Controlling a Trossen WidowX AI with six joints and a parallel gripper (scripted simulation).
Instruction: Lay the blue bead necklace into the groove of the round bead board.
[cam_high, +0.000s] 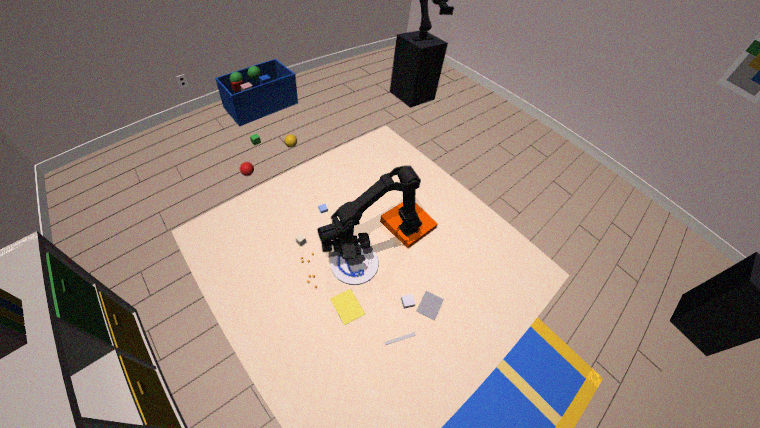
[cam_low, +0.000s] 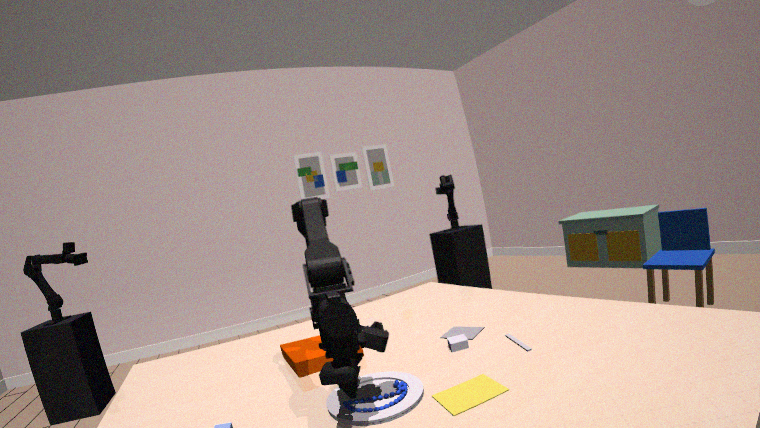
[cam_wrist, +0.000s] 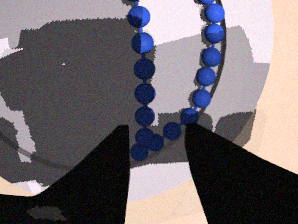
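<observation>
Right now my gripper tip is 20 mm past the round bead board, 40 mm to the right of it and 30 mm above it. The rest, counted from my gripper tip: yellow sheet 110 mm ahead, 190 mm to the left, 30 mm below; pale cube 120 mm ahead, 160 mm to the right, 20 mm below; blue cube 50 mm behind, 270 mm to the right, 30 mm below.
</observation>
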